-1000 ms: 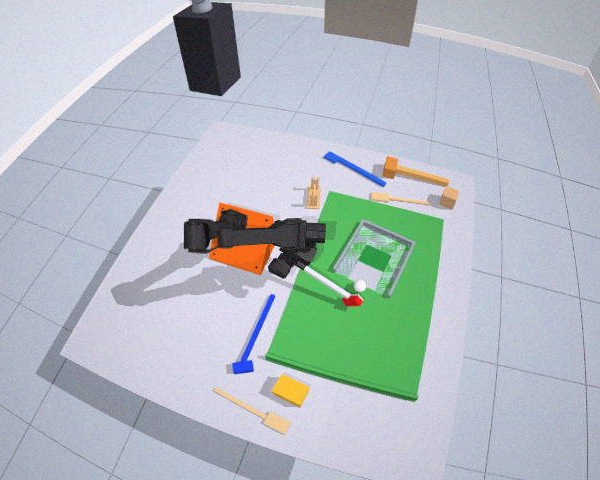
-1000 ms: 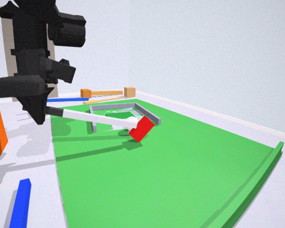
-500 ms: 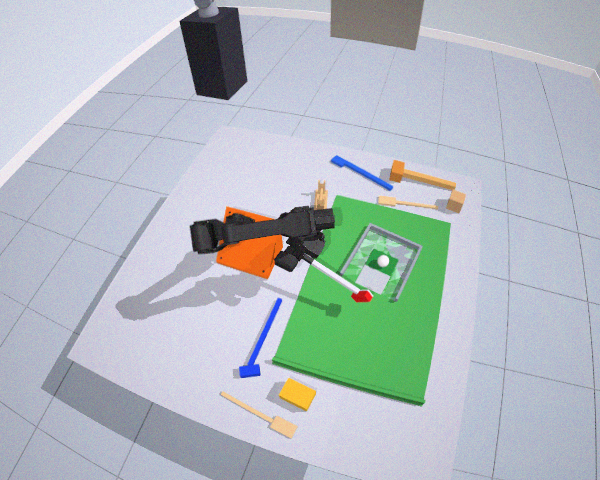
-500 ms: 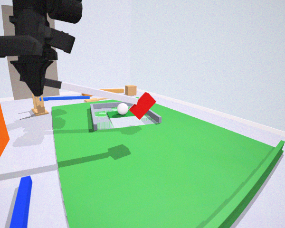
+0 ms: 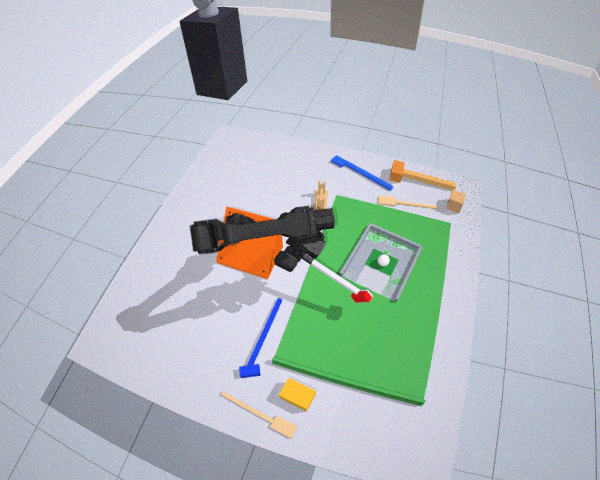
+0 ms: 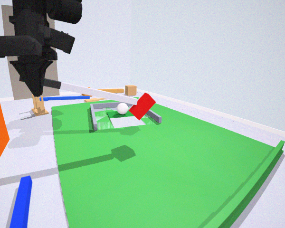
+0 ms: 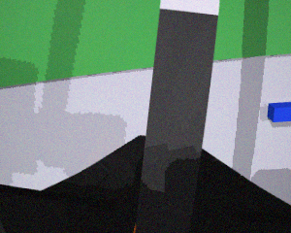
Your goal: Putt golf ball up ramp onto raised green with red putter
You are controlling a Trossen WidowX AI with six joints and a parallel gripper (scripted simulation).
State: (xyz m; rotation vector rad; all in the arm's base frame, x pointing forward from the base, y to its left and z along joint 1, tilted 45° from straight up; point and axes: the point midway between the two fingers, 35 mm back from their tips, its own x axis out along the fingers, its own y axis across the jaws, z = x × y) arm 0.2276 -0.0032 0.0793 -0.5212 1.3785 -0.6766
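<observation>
Right now my gripper tip is 12 cm short of the red putter and 1 cm to the left of it. From my gripper tip the other things lie so: blue putter: 2 cm behind, 26 cm to the right, 11 cm below; green mat: 25 cm ahead, 7 cm to the left, 13 cm below; white golf ball: 25 cm ahead, 16 cm to the left, 10 cm below.
</observation>
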